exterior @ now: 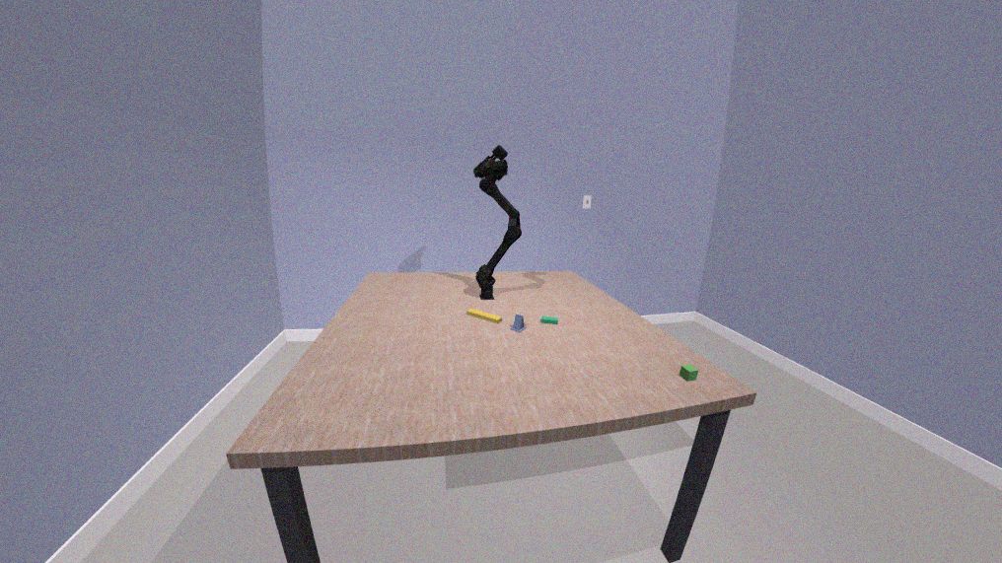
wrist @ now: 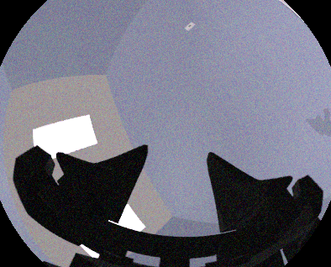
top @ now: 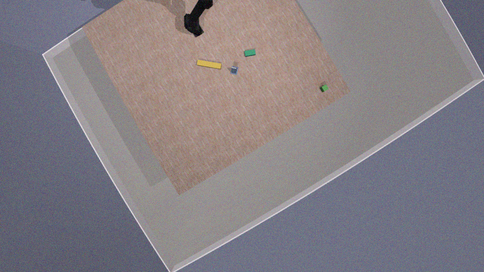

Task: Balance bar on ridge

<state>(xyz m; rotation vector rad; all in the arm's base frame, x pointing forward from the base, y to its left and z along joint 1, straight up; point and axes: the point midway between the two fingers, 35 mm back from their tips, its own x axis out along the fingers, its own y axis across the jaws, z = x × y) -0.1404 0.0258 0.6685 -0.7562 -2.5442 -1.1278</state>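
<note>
My gripper tip is 68 cm above the yellow bar, 40 cm short of it and 8 cm to the left of it. Round my gripper tip: teal-green block (68 cm below, 47 cm ahead, 18 cm to the left); then green cube (91 cm ahead, 67 cm below, 46 cm to the left).
</note>
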